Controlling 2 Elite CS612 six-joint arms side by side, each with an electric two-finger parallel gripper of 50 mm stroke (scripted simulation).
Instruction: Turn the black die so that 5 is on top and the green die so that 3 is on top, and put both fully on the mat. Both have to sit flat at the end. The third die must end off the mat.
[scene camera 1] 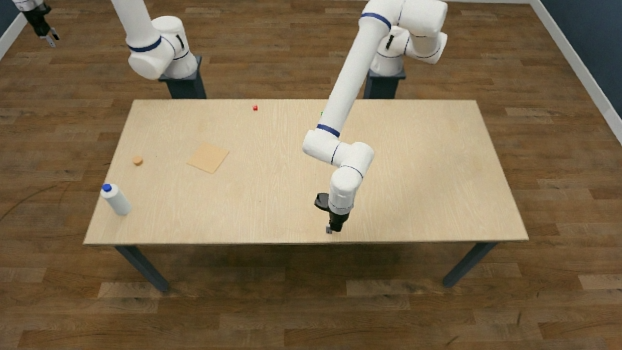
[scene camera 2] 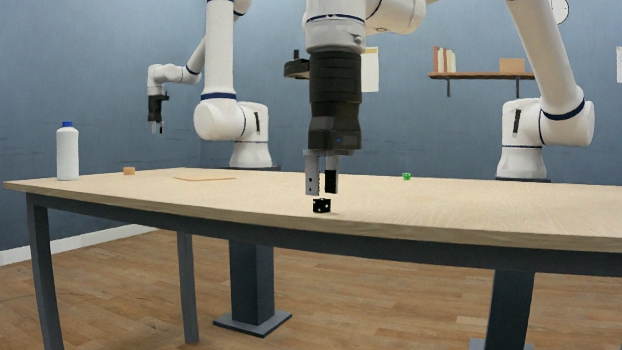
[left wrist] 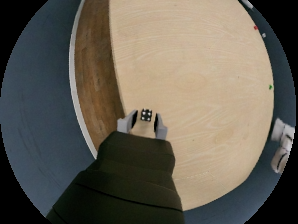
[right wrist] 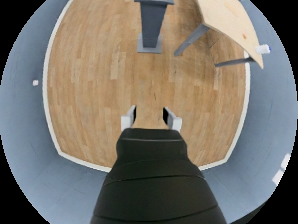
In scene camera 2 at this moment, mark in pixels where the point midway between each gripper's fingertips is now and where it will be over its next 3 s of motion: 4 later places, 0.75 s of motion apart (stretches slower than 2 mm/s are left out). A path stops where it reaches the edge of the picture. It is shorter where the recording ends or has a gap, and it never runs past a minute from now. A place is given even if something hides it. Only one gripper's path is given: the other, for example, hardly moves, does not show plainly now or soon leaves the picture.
The left gripper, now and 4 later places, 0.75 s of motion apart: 322,194; 321,208; 321,188; 322,144; 281,143
